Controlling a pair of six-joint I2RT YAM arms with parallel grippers.
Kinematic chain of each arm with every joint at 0, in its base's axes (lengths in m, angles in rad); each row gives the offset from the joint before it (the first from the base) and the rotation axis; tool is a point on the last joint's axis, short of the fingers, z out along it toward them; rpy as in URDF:
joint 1: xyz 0 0 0.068 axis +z
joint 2: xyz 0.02 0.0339 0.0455 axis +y
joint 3: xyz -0.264 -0.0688 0 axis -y
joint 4: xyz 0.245 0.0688 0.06 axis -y
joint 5: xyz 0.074 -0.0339 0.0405 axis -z
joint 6: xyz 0.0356 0 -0.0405 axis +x
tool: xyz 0 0 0 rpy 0 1.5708 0
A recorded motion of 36 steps. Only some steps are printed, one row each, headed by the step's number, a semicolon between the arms.
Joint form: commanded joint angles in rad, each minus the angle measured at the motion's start. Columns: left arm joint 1, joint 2, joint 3, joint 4, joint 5, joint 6; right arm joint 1, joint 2, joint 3, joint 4, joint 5, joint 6.
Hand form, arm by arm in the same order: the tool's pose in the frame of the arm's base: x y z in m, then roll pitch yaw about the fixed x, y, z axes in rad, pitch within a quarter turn. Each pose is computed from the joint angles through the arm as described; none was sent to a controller.
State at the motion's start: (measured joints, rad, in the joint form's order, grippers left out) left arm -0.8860 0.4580 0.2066 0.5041 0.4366 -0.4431; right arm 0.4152 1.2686 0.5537 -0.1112 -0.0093 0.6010
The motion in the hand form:
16: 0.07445 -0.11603 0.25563 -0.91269 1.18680 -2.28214; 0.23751 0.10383 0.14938 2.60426 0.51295 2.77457
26: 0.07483 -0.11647 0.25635 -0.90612 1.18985 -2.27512; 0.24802 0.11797 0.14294 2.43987 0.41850 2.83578
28: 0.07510 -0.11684 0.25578 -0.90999 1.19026 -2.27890; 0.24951 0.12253 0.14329 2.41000 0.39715 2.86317
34: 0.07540 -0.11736 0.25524 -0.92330 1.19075 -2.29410; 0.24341 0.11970 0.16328 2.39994 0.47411 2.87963
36: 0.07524 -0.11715 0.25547 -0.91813 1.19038 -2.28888; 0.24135 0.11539 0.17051 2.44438 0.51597 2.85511
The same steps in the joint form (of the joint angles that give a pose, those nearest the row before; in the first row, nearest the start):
16: -0.0070 -0.0116 0.0050 -0.0148 -0.0088 0.0262; -0.0133 0.1457 0.0191 0.1037 -0.0655 0.0520
26: -0.0068 -0.0065 0.0081 -0.0125 -0.0087 0.0300; -0.0082 0.2320 0.0441 0.1985 -0.2801 0.0721
28: -0.0069 -0.0029 0.0067 -0.0090 -0.0086 0.0302; -0.0010 0.2465 0.0566 0.2020 -0.3274 0.0727
34: -0.0070 0.0015 0.0067 -0.0090 -0.0060 0.0290; 0.0005 0.1549 0.0561 0.1616 -0.3114 0.0273
36: -0.0071 -0.0004 0.0067 -0.0090 -0.0065 0.0291; -0.0022 0.1162 0.0598 0.1234 -0.2411 0.0153

